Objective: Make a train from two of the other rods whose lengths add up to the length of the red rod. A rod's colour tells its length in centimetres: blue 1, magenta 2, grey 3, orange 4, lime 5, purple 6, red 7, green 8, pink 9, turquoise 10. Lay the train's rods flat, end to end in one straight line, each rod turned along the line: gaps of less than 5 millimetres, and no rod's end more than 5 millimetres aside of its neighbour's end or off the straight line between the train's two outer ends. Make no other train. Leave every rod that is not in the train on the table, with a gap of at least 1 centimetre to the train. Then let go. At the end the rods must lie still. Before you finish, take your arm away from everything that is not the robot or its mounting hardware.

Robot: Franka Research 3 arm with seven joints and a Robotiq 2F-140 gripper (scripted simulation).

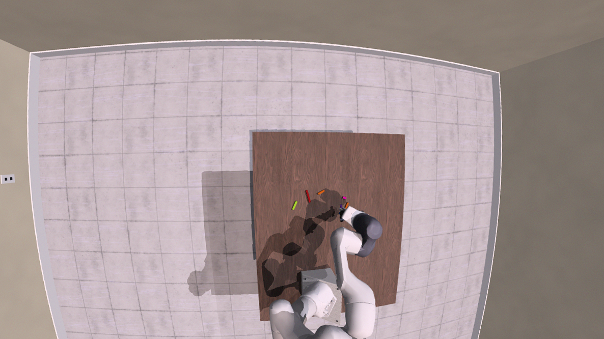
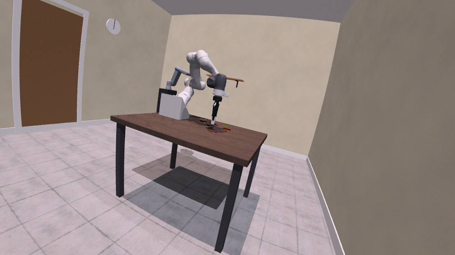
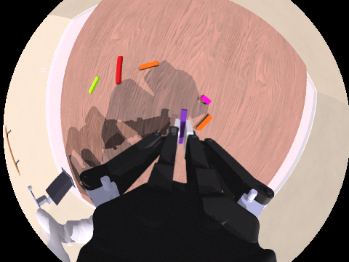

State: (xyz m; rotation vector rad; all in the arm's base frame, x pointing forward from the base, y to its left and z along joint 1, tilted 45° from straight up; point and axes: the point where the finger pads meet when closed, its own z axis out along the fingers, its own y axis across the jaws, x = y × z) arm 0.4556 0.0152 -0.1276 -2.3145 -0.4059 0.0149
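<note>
Now: hand 30 mm past the small blue rod, 10 mm to the left of it and 80 mm above it. Also, from my hand: magenta rod 60 mm ahead, 30 mm to the right, 80 mm below; red rod 60 mm ahead, 180 mm to the left, 80 mm below; purple rod 30 mm below.
</note>
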